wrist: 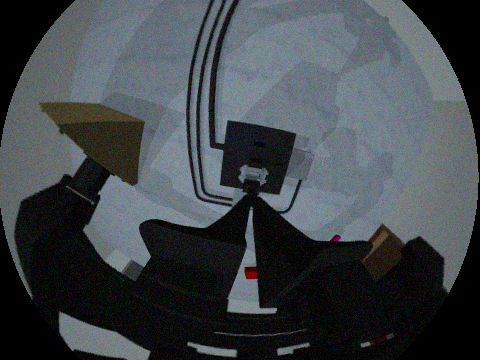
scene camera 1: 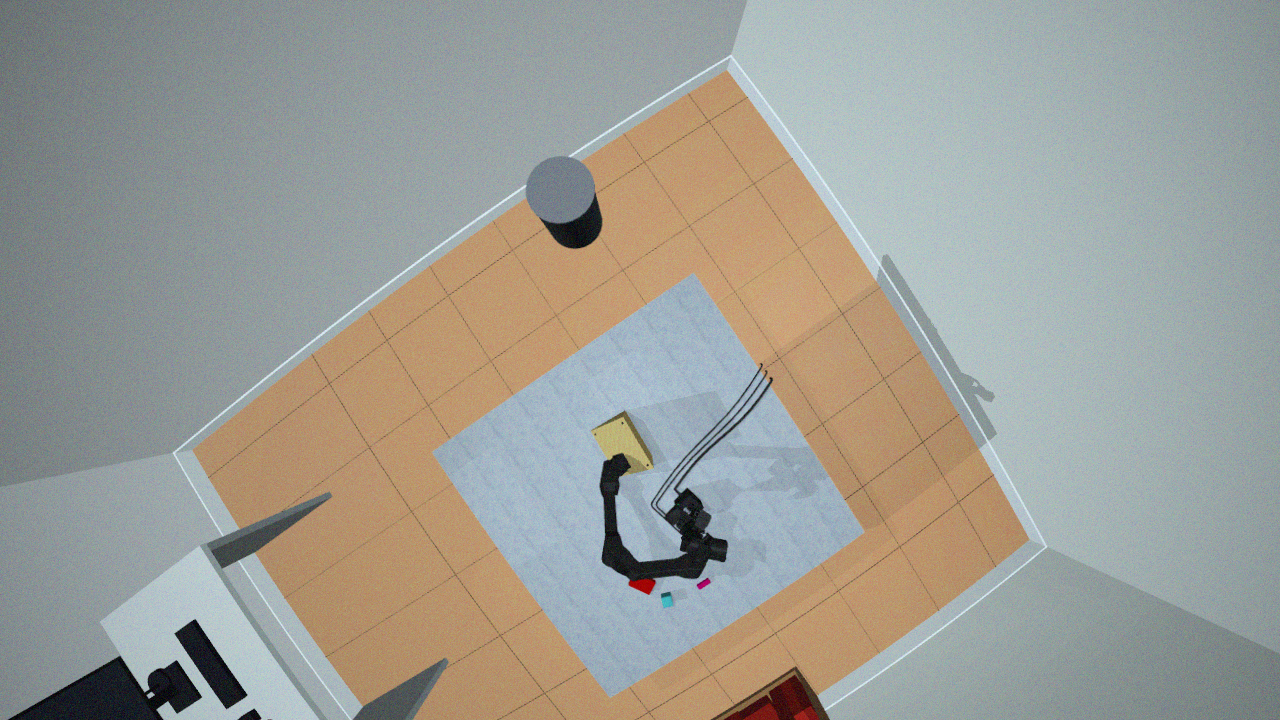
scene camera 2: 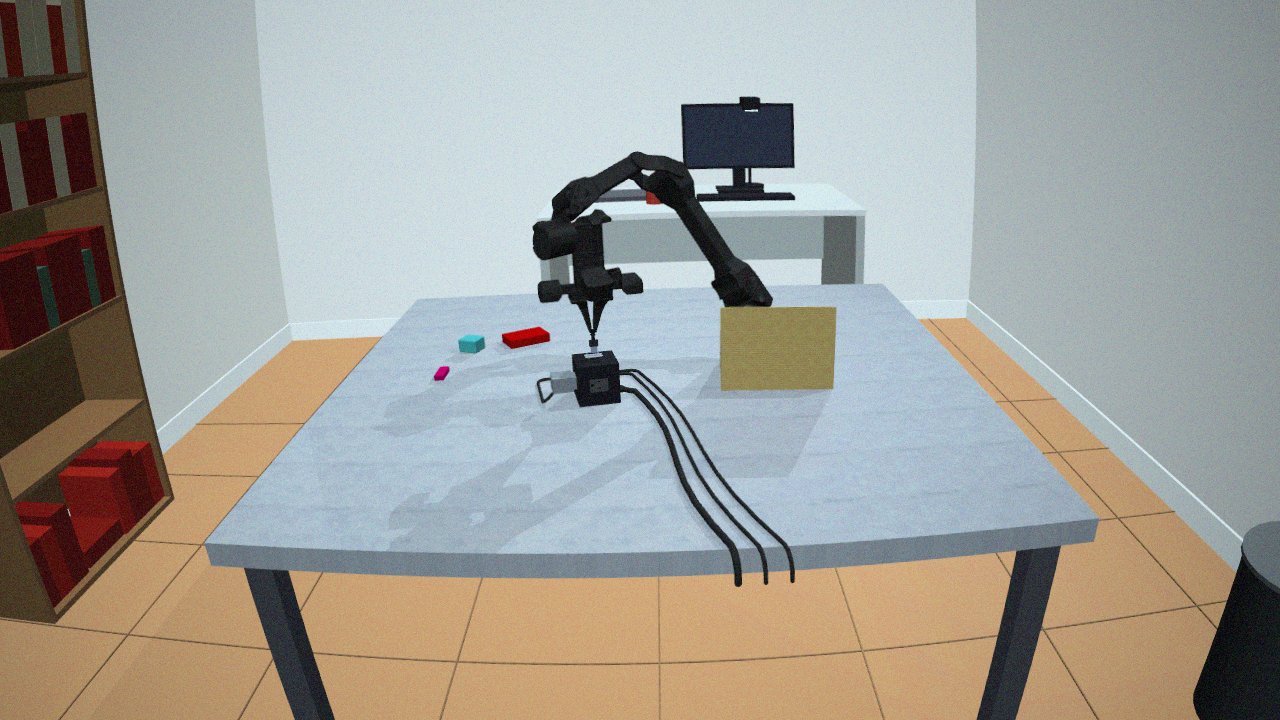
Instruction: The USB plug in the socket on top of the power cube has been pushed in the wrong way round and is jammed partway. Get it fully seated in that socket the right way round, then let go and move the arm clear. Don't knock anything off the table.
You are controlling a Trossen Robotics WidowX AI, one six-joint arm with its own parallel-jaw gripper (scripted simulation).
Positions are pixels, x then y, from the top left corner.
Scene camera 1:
gripper: 686, 517
black power cube: 686, 499
